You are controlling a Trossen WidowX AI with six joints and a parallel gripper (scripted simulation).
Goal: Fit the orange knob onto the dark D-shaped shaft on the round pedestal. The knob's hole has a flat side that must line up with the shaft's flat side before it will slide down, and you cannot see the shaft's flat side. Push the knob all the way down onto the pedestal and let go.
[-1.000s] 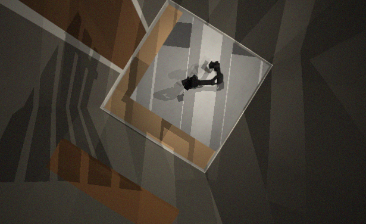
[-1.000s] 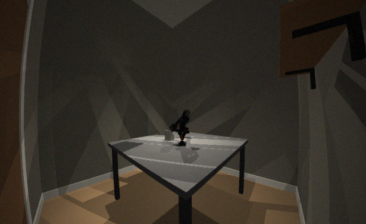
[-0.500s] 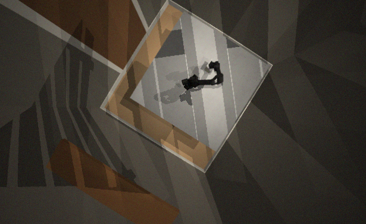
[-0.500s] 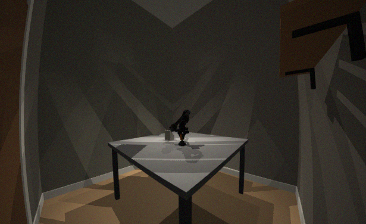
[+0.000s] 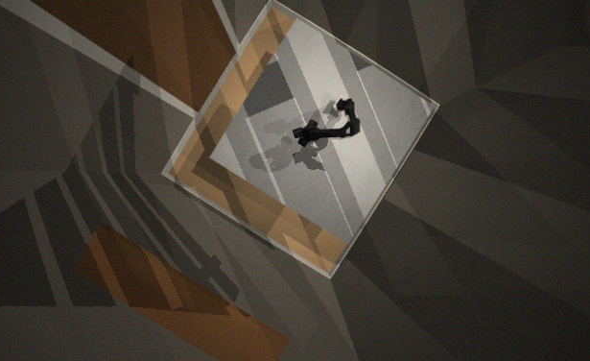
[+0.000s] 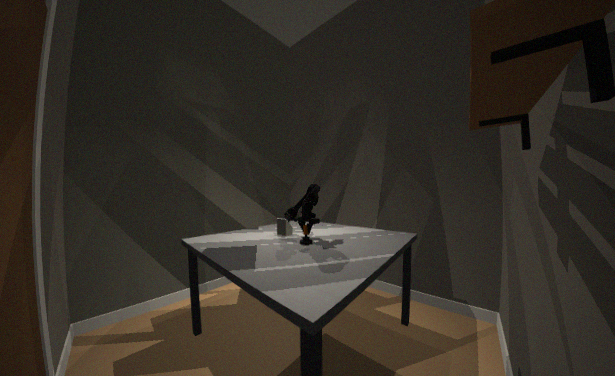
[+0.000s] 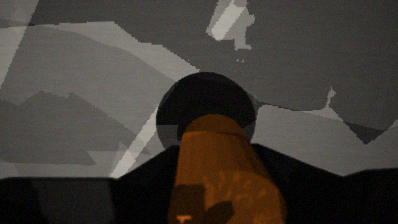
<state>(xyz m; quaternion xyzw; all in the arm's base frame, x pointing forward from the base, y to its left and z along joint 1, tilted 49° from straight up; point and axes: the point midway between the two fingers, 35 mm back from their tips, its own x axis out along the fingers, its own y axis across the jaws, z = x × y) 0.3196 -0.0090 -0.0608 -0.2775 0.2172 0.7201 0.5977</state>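
Right now the dark round pedestal is 4 cm below my gripper tip. Also, from my gripper tip: orange knob: 2 cm above.
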